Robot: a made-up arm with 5 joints.
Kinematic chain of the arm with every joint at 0, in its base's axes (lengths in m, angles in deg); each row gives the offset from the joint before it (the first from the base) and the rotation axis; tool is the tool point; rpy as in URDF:
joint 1: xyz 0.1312 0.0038 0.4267 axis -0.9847 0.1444 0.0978
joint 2: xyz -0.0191 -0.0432 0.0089 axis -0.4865 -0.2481 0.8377
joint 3: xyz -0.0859 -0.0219 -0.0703 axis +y
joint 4: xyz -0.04 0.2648 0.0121 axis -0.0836 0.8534 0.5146
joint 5: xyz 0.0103 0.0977 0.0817 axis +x
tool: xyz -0.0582 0.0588 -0.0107 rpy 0 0 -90
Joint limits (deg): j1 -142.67..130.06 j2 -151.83..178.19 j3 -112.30..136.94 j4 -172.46..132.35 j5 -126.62..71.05
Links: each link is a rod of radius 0.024 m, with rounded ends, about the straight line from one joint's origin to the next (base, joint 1, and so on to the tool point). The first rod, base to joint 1, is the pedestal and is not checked.
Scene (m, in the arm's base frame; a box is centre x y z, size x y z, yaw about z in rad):
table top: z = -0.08
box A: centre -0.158 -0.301 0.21 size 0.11 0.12 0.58 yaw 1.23
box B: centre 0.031 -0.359 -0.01 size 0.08 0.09 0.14 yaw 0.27
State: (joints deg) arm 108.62 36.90 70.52 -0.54 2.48
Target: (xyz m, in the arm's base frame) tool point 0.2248 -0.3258 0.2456
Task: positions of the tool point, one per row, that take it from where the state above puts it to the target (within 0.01 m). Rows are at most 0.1 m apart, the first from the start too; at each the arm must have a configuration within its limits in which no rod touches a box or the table.
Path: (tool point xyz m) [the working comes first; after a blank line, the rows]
Joints at the target: -5.24 178.19 136.94 -14.92 -68.84
Straight joint move there: touches box A.

1: -0.2171 -0.1530 0.3560
2: -0.2296 -0.1600 0.4486
3: -0.2225 -0.1570 0.5423
4: -0.1964 -0.1435 0.6316
5: -0.1525 -0.1201 0.7119
6: -0.1162 -0.1761 0.7246
7: -0.0729 -0.2405 0.7189
8: -0.0231 -0.3057 0.6920
9: 0.0325 -0.3631 0.6447
10: 0.0707 -0.4015 0.5624
11: 0.1092 -0.4162 0.4750
12: 0.1474 -0.4072 0.3889
13: 0.1858 -0.3761 0.3104
14: 0.2248 -0.3258 0.2456

